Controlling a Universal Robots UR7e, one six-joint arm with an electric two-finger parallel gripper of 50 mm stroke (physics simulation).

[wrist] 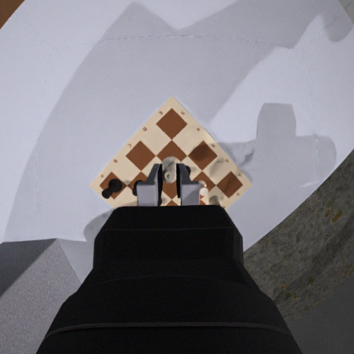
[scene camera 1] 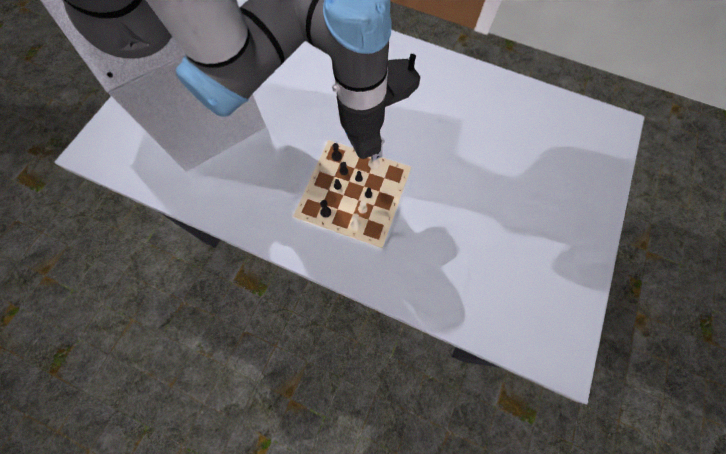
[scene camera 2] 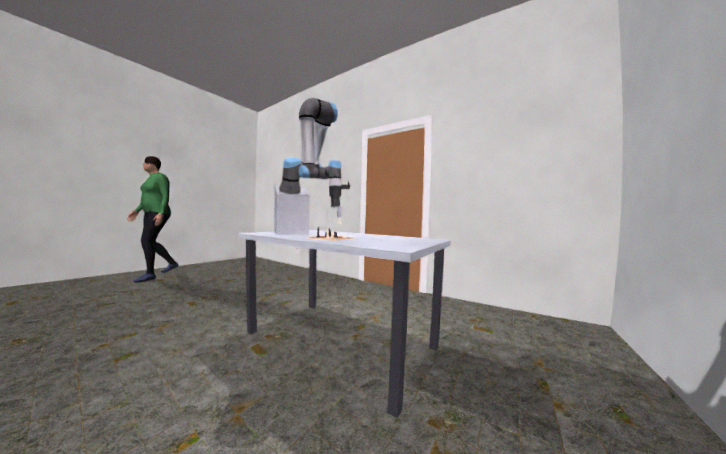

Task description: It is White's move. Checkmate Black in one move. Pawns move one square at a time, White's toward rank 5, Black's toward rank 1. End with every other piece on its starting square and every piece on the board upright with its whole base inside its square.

Path:
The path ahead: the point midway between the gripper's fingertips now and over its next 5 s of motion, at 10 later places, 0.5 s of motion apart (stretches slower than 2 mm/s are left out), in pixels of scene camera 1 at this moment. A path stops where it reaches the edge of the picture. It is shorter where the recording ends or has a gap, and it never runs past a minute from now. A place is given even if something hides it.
The gripper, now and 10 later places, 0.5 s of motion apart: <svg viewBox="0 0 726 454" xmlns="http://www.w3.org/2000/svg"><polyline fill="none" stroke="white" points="374,153 355,157 332,165 333,168 332,186 333,187 334,191 331,188 308,170 308,169 325,171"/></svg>

